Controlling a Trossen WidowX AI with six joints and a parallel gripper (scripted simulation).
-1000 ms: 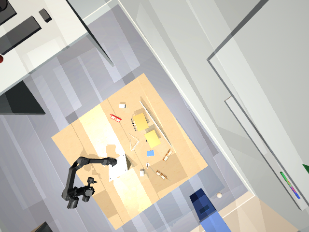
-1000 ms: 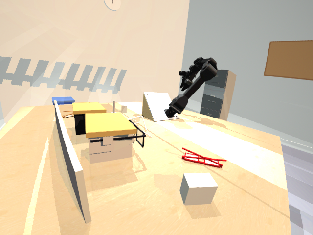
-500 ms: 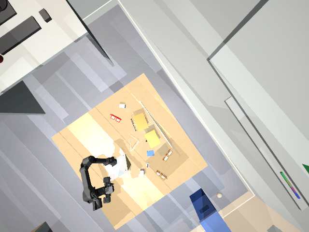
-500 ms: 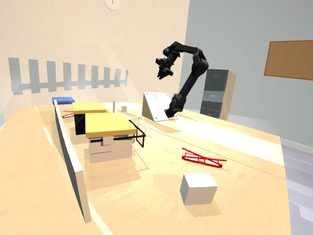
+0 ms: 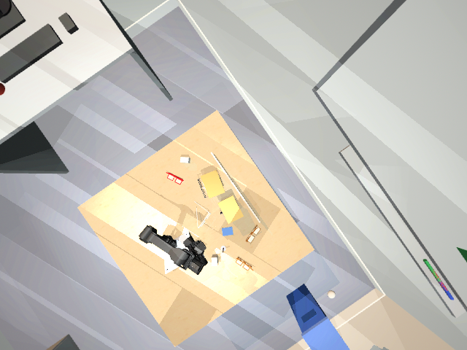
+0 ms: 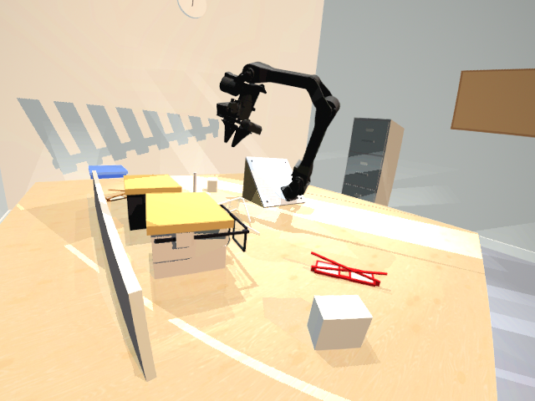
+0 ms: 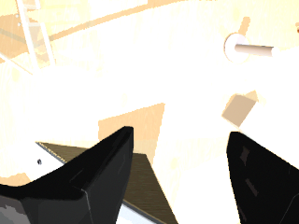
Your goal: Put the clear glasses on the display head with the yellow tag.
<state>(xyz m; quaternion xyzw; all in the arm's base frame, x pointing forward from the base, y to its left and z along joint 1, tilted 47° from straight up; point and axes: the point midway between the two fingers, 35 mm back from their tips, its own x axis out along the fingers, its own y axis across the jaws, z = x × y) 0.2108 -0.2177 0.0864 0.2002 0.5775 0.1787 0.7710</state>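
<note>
The blue block is 150 mm ahead of my gripper tip, 60 mm to the right of it and 200 mm below it. The rest, counted from my gripper tip: low white wall (390 mm ahead, 190 mm to the left, 150 mm below).
</note>
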